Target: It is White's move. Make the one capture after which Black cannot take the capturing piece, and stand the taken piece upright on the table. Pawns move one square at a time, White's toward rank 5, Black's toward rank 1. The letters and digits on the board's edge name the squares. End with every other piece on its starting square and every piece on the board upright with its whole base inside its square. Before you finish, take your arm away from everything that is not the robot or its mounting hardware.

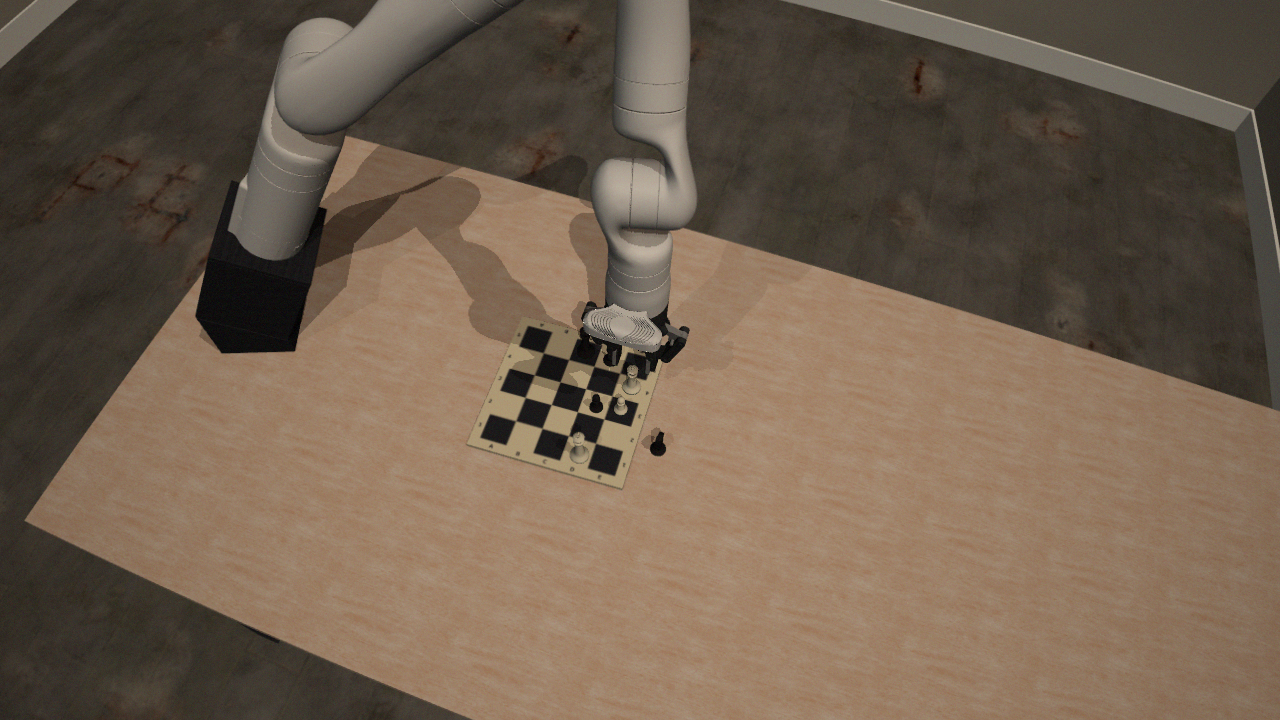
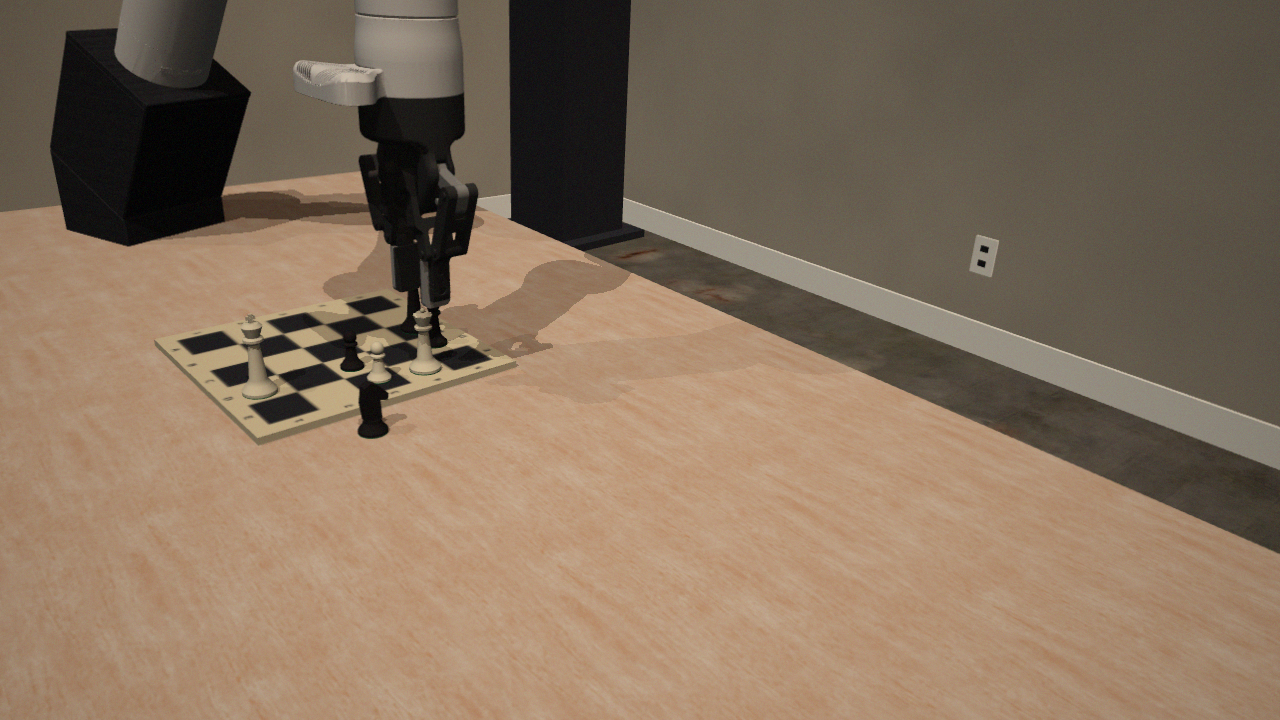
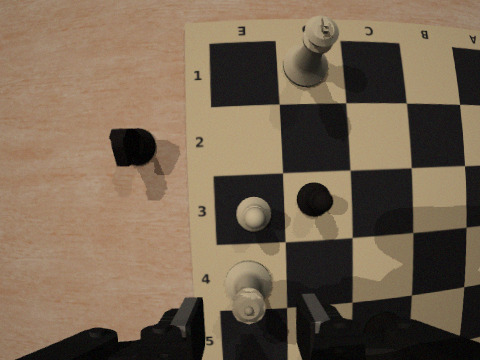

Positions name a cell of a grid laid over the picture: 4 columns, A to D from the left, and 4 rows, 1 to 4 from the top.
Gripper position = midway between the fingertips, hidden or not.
My gripper shows in image 1 (B3), in image 2 (B2) and in image 3 (C4).
